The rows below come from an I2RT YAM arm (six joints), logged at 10 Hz.
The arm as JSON. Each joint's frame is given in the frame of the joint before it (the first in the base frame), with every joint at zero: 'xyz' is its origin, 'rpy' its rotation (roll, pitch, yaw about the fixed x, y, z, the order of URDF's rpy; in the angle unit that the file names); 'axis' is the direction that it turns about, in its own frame. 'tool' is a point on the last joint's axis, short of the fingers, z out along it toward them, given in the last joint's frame.
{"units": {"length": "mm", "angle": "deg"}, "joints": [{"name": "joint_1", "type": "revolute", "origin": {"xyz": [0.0, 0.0, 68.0], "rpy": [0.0, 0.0, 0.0]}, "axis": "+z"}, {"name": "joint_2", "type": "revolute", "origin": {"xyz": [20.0, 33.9, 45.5], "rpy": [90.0, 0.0, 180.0]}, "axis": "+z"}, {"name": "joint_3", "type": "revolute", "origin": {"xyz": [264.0, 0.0, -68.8], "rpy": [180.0, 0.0, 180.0]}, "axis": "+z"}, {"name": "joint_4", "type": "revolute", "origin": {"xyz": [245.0, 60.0, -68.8], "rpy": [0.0, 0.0, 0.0]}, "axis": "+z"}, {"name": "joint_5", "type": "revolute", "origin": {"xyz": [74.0, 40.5, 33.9], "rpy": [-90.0, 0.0, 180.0]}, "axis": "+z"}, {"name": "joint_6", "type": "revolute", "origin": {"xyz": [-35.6, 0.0, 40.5], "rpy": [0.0, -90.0, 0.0]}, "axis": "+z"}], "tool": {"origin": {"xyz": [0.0, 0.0, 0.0], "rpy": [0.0, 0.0, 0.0]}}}
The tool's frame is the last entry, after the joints.
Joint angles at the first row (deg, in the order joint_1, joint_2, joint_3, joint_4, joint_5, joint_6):
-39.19, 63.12, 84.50, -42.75, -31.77, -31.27
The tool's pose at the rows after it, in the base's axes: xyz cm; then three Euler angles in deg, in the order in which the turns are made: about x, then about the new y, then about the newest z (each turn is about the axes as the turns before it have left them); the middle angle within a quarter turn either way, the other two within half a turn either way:
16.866 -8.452 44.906 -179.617 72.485 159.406
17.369 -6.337 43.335 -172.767 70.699 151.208
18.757 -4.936 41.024 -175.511 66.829 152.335
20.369 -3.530 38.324 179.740 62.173 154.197
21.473 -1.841 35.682 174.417 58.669 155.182
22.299 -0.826 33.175 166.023 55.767 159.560
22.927 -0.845 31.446 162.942 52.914 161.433
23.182 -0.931 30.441 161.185 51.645 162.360
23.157 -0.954 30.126 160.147 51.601 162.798
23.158 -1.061 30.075 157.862 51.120 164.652
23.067 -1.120 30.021 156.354 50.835 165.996
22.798 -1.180 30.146 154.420 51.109 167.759
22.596 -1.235 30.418 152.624 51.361 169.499
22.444 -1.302 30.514 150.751 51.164 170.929
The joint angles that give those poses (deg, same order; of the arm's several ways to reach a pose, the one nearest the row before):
-32.13, 58.98, 80.56, -42.04, -30.59, -30.94
-24.84, 56.54, 76.01, -40.81, -25.74, -30.77
-18.05, 56.49, 71.44, -39.35, -18.31, -30.90
-11.56, 57.58, 66.83, -37.55, -10.09, -31.49
-5.15, 58.25, 61.92, -34.85, -1.51, -32.26
-1.01, 59.21, 57.25, -31.40, 6.96, -32.63
-0.61, 60.74, 54.83, -29.88, 9.69, -32.69
-0.61, 61.39, 53.17, -28.54, 11.05, -32.97
-0.57, 61.23, 52.32, -27.71, 11.72, -33.35
-0.62, 61.28, 52.21, -27.60, 13.19, -33.30
-0.62, 61.07, 51.95, -27.52, 14.18, -33.13
-0.61, 60.28, 51.59, -27.25, 15.23, -33.05
-0.62, 59.69, 51.67, -27.24, 16.18, -32.89
-0.62, 59.31, 51.58, -27.25, 17.34, -33.01

